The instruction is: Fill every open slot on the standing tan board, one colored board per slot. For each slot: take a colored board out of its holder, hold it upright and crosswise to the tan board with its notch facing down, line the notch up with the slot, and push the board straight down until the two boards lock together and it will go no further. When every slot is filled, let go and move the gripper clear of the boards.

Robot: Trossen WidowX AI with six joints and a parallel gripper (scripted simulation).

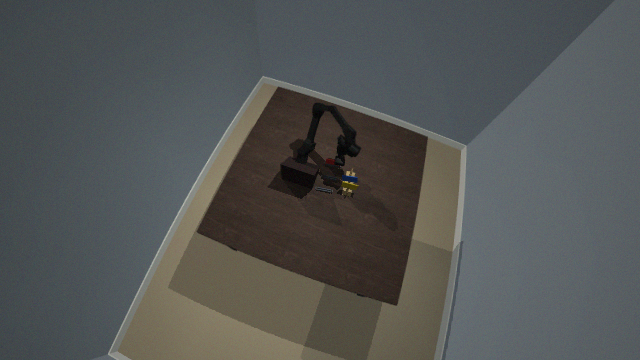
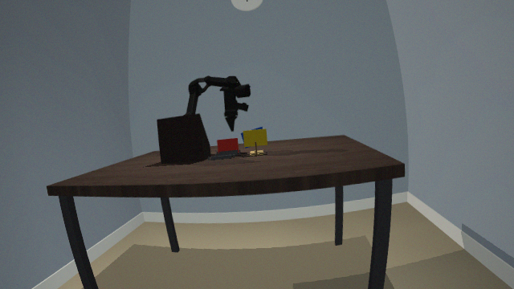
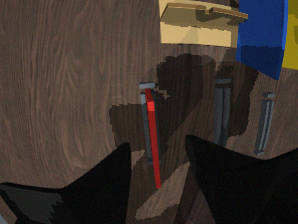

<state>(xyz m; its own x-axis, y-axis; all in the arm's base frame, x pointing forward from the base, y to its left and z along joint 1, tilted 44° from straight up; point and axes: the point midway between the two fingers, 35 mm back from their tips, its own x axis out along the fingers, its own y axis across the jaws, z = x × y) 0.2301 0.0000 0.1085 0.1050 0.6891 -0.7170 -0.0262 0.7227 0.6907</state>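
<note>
Now: the red board 8 cm below my gripper tip and 3 cm behind it. Round my gripper tip: yellow board (16 cm to the right, 10 cm ahead, 4 cm below); tan board (11 cm to the right, 10 cm ahead, 8 cm below); blue board (11 cm to the right, 10 cm ahead, 4 cm below).
</note>
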